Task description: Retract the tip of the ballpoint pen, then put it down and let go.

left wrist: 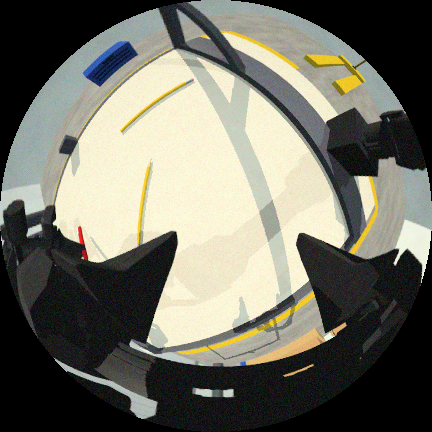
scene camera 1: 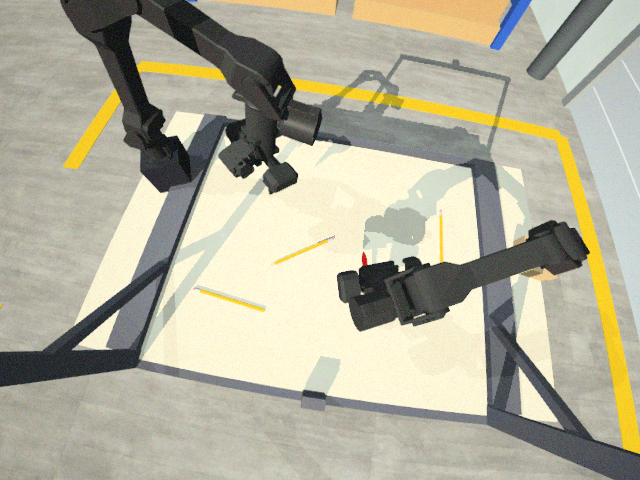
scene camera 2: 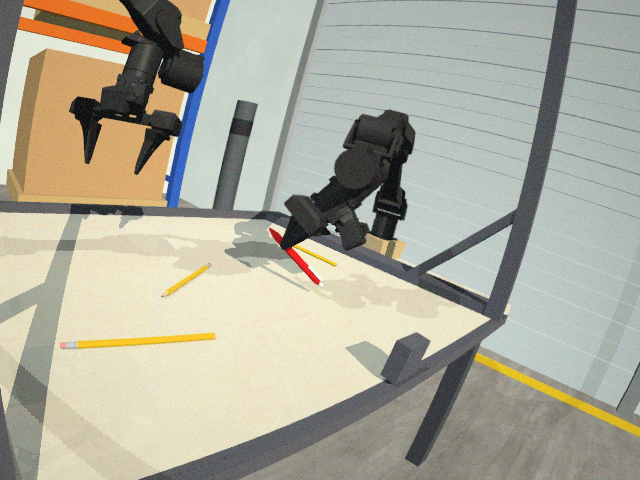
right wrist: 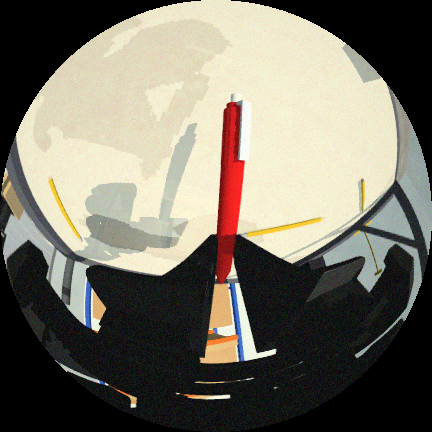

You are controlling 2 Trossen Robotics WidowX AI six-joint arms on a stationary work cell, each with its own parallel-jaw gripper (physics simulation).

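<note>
The red ballpoint pen has a white clip and a white button, which protrudes at the end away from the fingers in the right wrist view. My right gripper is shut on the pen near its tapered red tip end. The pen is tilted above the table, apart from its shadow, with its button end lower in scene camera 2. No metal writing point can be made out. My left gripper is open and empty, high above the table and well apart from the pen.
Yellow pencils lie on the table: one near the middle, one farther left in scene camera 1, one near the right arm. A dark block stands at the table edge.
</note>
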